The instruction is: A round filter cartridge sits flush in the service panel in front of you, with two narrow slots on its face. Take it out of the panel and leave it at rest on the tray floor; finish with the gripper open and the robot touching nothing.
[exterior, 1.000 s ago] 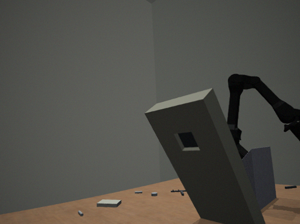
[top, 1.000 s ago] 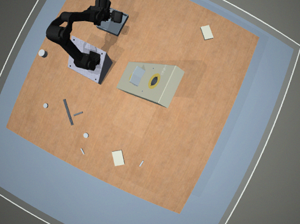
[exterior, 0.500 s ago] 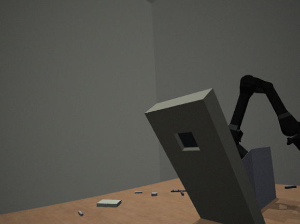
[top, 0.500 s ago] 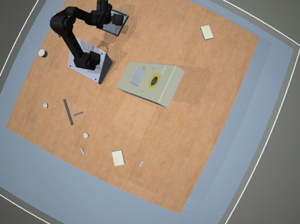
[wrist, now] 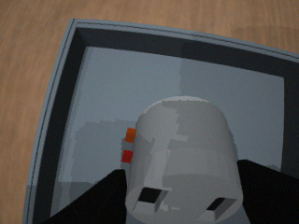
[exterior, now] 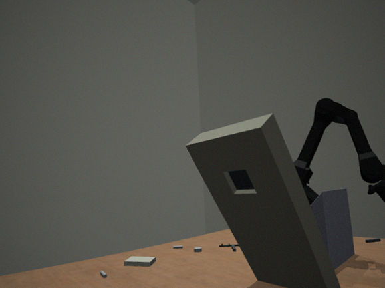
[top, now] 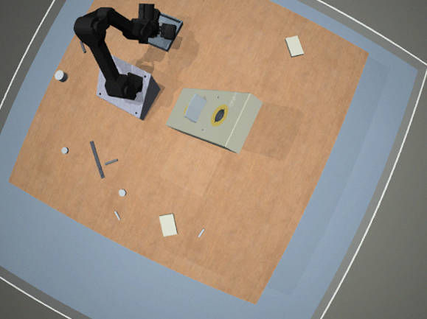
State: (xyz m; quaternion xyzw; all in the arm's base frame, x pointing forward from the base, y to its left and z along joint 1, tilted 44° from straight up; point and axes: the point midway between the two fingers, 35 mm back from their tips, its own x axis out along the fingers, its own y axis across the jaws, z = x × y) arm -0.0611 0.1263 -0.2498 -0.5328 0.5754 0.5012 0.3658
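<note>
Now: gripper tip right at the round white filter cartridge. Also, from my gripper tip: grey-blue tray 40 mm below.
</note>
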